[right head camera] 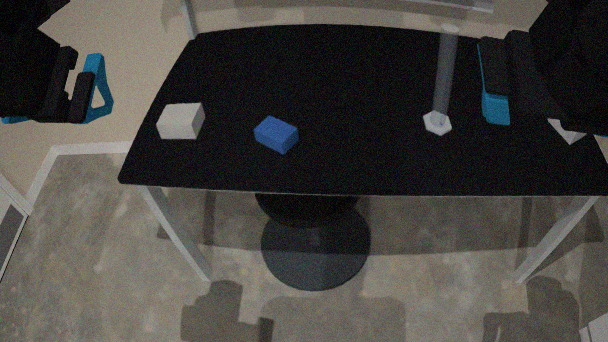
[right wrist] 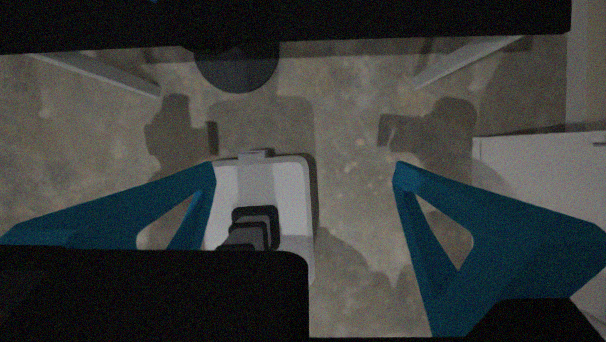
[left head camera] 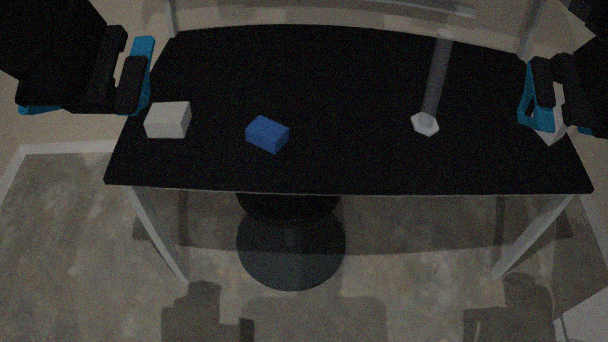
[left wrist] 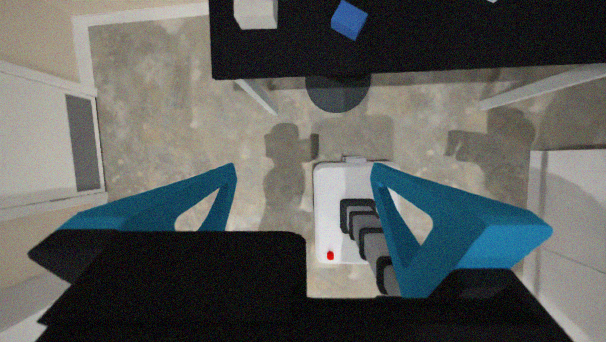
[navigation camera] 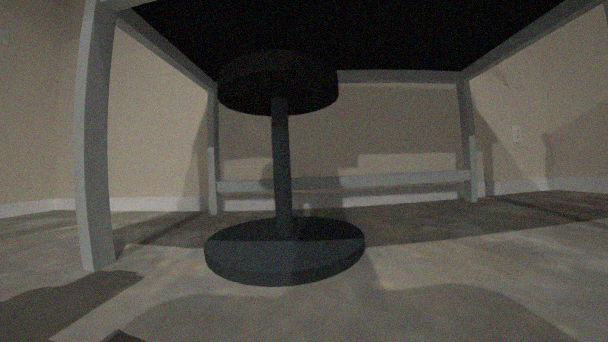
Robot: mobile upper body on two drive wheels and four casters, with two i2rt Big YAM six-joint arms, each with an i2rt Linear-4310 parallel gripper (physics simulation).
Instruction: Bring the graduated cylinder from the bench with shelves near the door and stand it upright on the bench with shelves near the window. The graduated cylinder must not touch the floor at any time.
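Frame: origin at the left arm's base, x ahead, y left, z up, level; centimetres.
Seen in the pictures: left gripper, between the fingertips: (right head camera: 82, 108) (left head camera: 108, 99) (left wrist: 303, 170); right gripper, between the fingertips: (right head camera: 524, 114) (right wrist: 304, 171) (left head camera: 549, 122).
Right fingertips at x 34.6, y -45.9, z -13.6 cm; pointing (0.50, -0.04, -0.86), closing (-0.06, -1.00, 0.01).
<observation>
Pixels of each thing's middle, then the offset from my right fingertips to it. "spot": a spot on its surface instead. Level surfaces: height alone.
- graduated cylinder, middle of its body: (right head camera: 444, 79) (left head camera: 435, 81) dx +50.8, dy -7.2, dz -35.1 cm
- bench, height of its surface: dz -51.2 cm
- white box, middle of its body: (left head camera: 167, 119) (right head camera: 180, 120) (left wrist: 256, 8) dx +49.6, dy +64.2, dz -48.3 cm
- blue block, middle of its body: (left head camera: 267, 134) (right head camera: 276, 134) (left wrist: 348, 21) dx +43.8, dy +35.5, dz -49.2 cm
- white object, middle of its body: (right head camera: 573, 113) (left head camera: 552, 117) dx +53.1, dy -58.9, dz -44.7 cm
- stool, a spot on its surface: (navigation camera: 282, 250) spot: dx +43.6, dy +30.5, dz -124.4 cm
The graduated cylinder (left head camera: 436, 80) (right head camera: 444, 75), a tall clear tube on a pale hexagonal base, stands upright on the black top of the bench (left head camera: 320, 165) (right head camera: 320, 165), right of the middle in both head views. My left gripper (left head camera: 142, 75) (right head camera: 95, 87) (left wrist: 303, 170) is open and empty, above the bench's left side in the left head view. My right gripper (left head camera: 537, 95) (right wrist: 304, 171) is open and empty, to the right of the cylinder and apart from it; in the right head view the right gripper (right head camera: 495, 85) is partly hidden by its own arm.
A white box (left head camera: 167, 120) (right head camera: 180, 121) (left wrist: 256, 14) and a blue block (left head camera: 267, 134) (right head camera: 276, 134) (left wrist: 349, 20) lie on the bench, left of the cylinder. Another white object (left head camera: 550, 136) (right head camera: 567, 132) is partly hidden behind the right gripper. A stool (left head camera: 290, 250) (right head camera: 315, 250) (navigation camera: 282, 250) stands under the bench. White cabinets (left wrist: 570, 200) (right wrist: 540, 165) stand at the right.
</observation>
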